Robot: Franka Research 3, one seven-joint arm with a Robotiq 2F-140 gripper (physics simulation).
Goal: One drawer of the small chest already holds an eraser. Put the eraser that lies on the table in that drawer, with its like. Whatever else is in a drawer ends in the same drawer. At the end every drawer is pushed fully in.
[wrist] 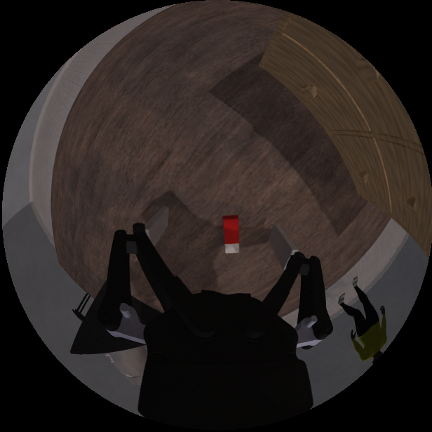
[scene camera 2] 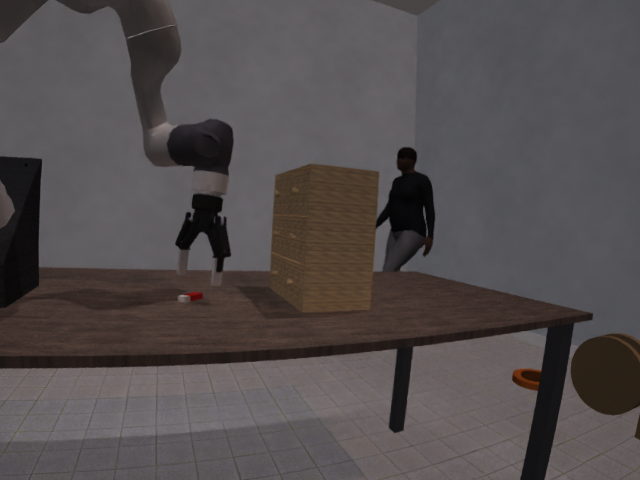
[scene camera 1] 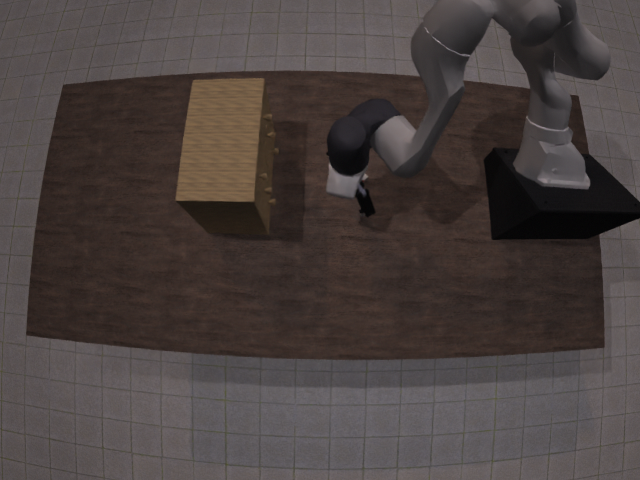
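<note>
A red eraser with a white end [scene camera 2: 190, 297] [wrist: 231, 234] lies flat on the table [scene camera 1: 180, 289] [scene camera 2: 118, 330]. It is hidden under the arm in scene camera 1. My gripper [scene camera 2: 199, 279] [wrist: 220, 224] is open and empty, pointing down above the eraser. In the wrist view the eraser lies between the two fingertips, its long side running across the line that joins them. The wooden chest [scene camera 1: 222, 139] [scene camera 2: 338, 237] [wrist: 345, 95] has small knobs in two columns on its front. Its drawers look pushed in, and their contents are hidden.
The chest stands to the left of my gripper in scene camera 1, its knobbed front facing the arm. The black base block [scene camera 1: 516, 211] [scene camera 2: 20, 227] carries the arm at the table's other end. A person [scene camera 2: 410, 201] stands beyond the table.
</note>
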